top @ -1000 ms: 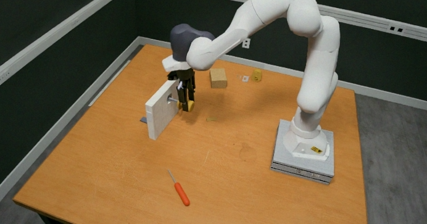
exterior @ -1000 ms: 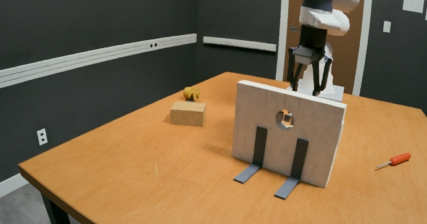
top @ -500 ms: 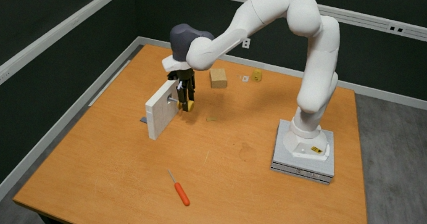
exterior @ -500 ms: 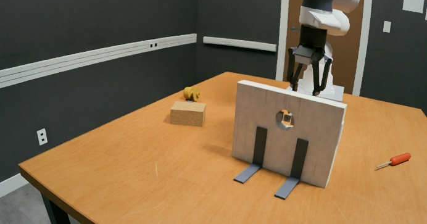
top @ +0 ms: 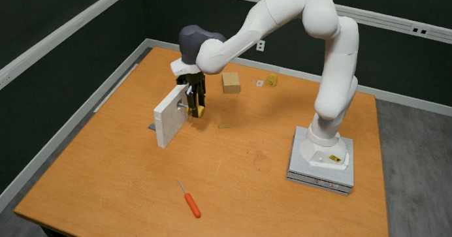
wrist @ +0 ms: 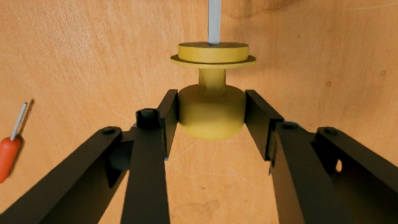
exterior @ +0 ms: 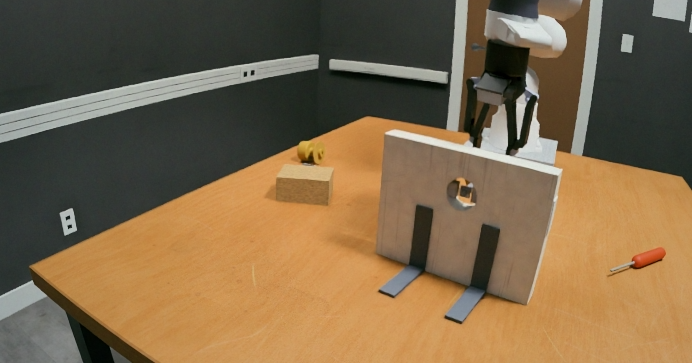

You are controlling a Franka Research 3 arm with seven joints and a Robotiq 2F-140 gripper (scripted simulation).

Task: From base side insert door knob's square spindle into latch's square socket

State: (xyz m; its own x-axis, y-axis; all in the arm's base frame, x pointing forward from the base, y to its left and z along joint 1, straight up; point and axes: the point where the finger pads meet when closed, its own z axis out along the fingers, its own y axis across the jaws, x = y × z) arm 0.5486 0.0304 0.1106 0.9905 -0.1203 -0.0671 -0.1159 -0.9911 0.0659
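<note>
The white wood panel lies 11 cm ahead of my hand, 2 cm to the right of it and 5 cm below it. From my hand the other things lie so: cork block (4 cm behind, 42 cm to the right, 15 cm below); then orange-handled screwdriver (9 cm behind, 34 cm to the left, 17 cm below).
</note>
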